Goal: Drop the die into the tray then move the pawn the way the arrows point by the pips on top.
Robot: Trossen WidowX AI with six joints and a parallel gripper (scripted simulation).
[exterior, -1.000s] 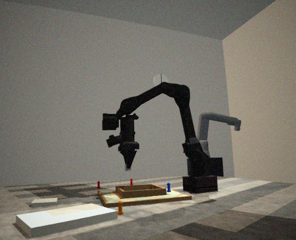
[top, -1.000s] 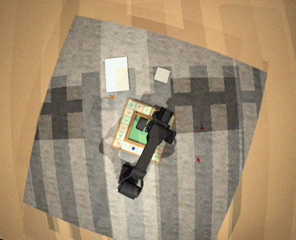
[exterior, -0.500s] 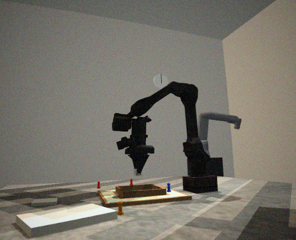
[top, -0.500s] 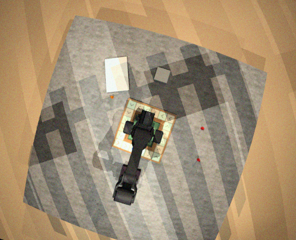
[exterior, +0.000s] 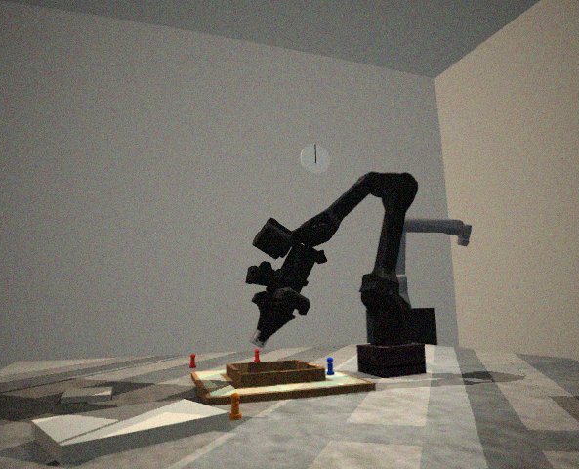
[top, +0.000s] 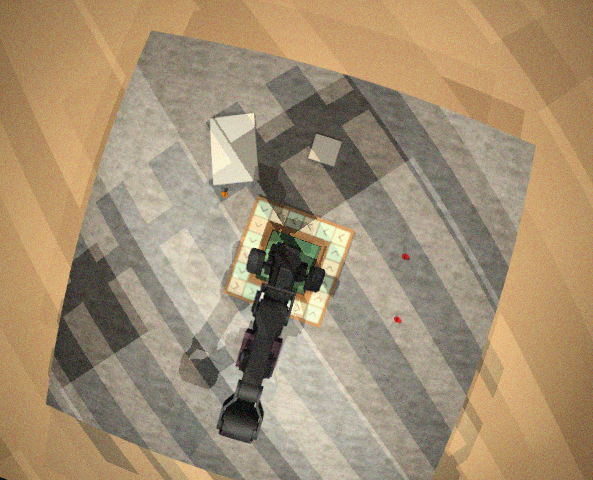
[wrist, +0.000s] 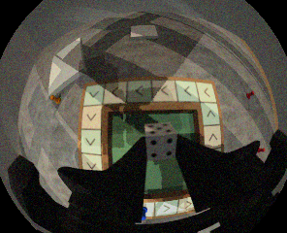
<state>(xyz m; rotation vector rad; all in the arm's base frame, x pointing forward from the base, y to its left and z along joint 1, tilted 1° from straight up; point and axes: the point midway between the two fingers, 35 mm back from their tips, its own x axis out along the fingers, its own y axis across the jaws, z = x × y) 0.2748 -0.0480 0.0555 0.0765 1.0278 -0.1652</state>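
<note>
Now: the blue pawn 13 cm behind my gripper tip, 6 cm below it and 5 cm to the left of it. The rest, counted from my gripper tip: orange pawn: 21 cm to the left, 14 cm ahead, 7 cm below; then white die: right at my gripper tip; then green dice tray: 8 cm below, 3 cm behind, 1 cm to the left.
</note>
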